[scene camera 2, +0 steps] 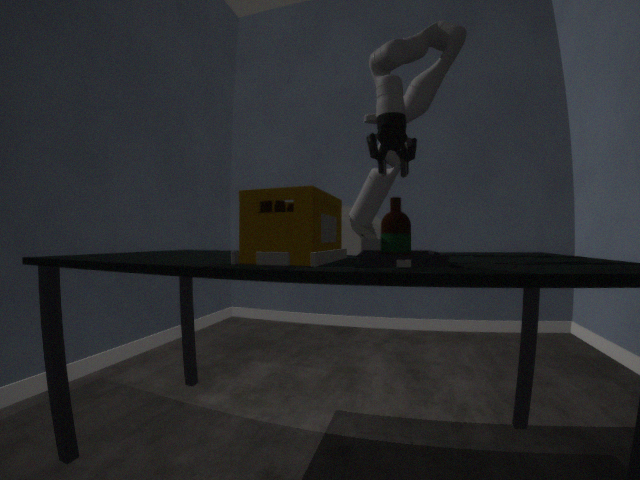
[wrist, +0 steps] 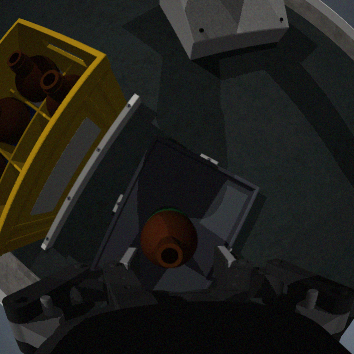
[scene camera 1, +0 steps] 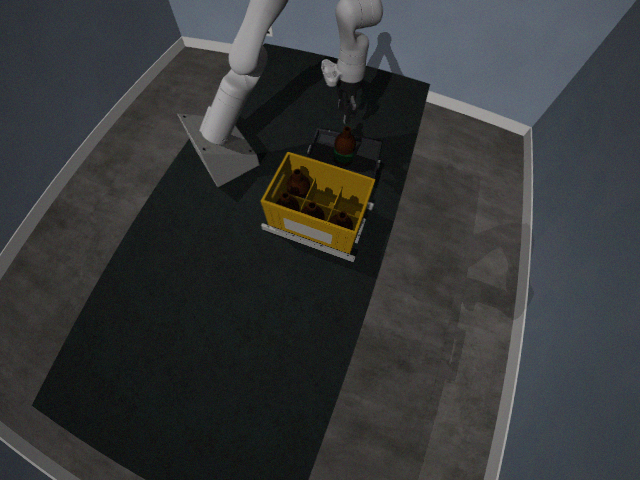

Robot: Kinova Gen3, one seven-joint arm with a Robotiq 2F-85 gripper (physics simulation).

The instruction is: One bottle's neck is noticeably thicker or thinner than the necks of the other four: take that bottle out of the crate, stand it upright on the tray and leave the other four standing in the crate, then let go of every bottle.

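Frame: origin at the arm's base, x back, y right, z up, level; centimetres.
Where they show: gripper, fingertip midpoint: [scene camera 2: 393, 176] [wrist: 176, 259] [scene camera 1: 344, 115]; arm's base, link origin: [scene camera 2: 360, 219] [scene camera 1: 214, 136].
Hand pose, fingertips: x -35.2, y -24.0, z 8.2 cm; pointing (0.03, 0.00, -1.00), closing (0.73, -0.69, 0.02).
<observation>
Things, the pixels of their centre, and the offset from my fingertips. Level surfaces: height alone.
- brown bottle with a green band, body centre: [wrist: 168, 238] [scene camera 2: 395, 229] [scene camera 1: 345, 144] dx -1.3, dy -0.7, dz -13.5 cm
- yellow crate, body centre: [wrist: 24, 136] [scene camera 2: 296, 228] [scene camera 1: 318, 205] dx -7.4, dy +24.8, dz -13.0 cm
- dark table top, surface height: dz -21.7 cm
A brown bottle with a green band [scene camera 1: 344, 146] [scene camera 2: 395, 224] [wrist: 169, 232] stands upright on the dark tray [scene camera 1: 368, 149] [wrist: 182, 167]. My gripper [scene camera 1: 349, 113] [scene camera 2: 393, 173] [wrist: 176, 259] is open and empty, pointing down above this bottle; its fingertips are clear of the neck. The yellow crate [scene camera 1: 275, 217] [scene camera 2: 273, 235] [wrist: 111, 90] stands beside the tray. In it, four brown bottles show in scene camera 1: one [scene camera 1: 298, 183] at the back left, and others [scene camera 1: 285, 200] [scene camera 1: 312, 210] [scene camera 1: 342, 220] along the near side. Their lower parts are hidden, and their neck widths are hard to compare.
White rails [scene camera 1: 307, 242] [wrist: 90, 172] lie along the crate's sides. Small light clips [wrist: 209, 159] sit at the tray's edges. The arm's grey base [scene camera 1: 222, 162] [wrist: 230, 30] stands on the dark table top [scene camera 1: 206, 330], to the left of the tray in scene camera 1.
</observation>
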